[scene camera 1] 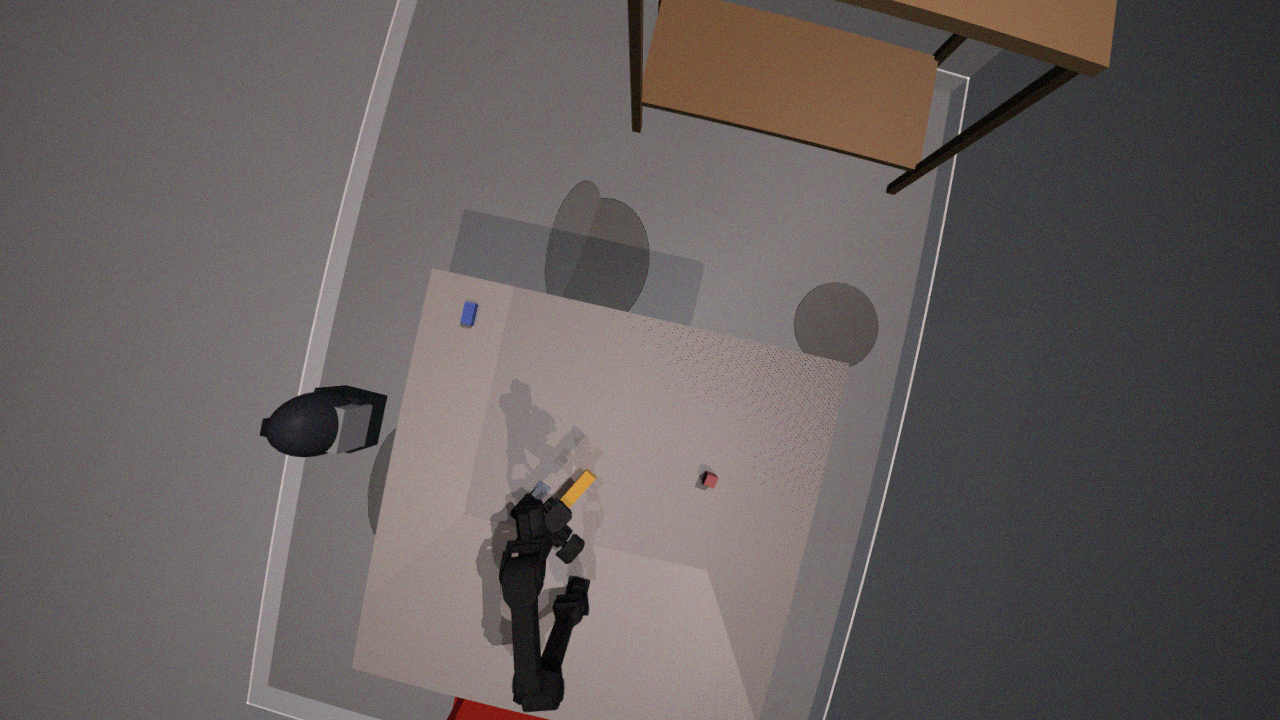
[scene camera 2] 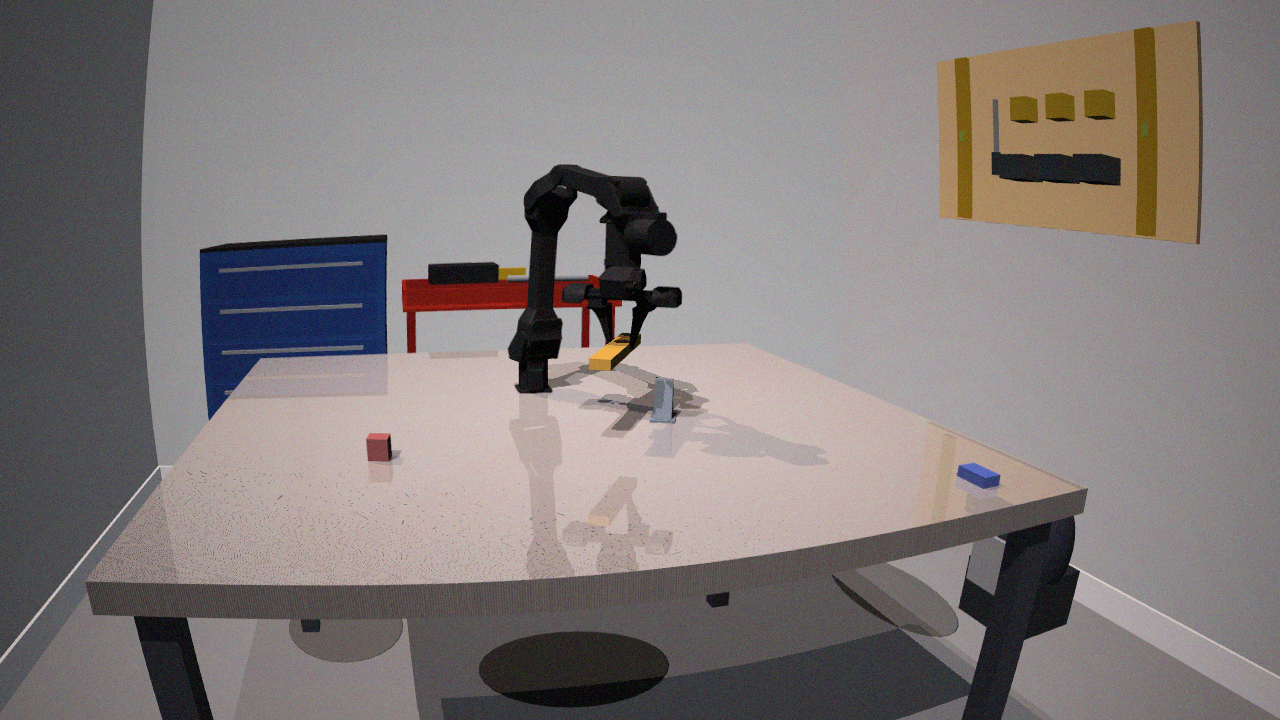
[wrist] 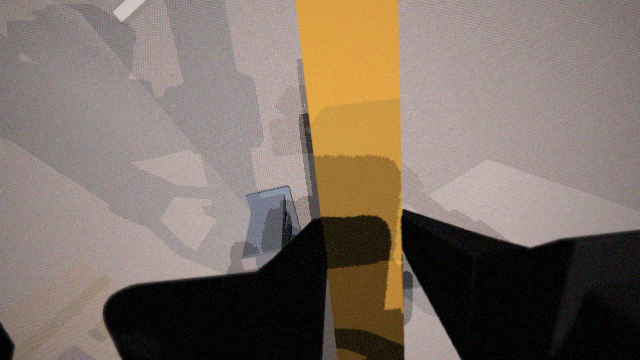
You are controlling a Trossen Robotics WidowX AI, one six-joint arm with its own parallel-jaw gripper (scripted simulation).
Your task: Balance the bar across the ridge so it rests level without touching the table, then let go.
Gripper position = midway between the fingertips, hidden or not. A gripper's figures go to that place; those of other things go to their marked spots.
Labels:
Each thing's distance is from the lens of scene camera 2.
my gripper (scene camera 2: 620, 348): 137 cm
yellow bar (scene camera 2: 608, 357): 125 cm
flat blue block (scene camera 2: 976, 474): 117 cm

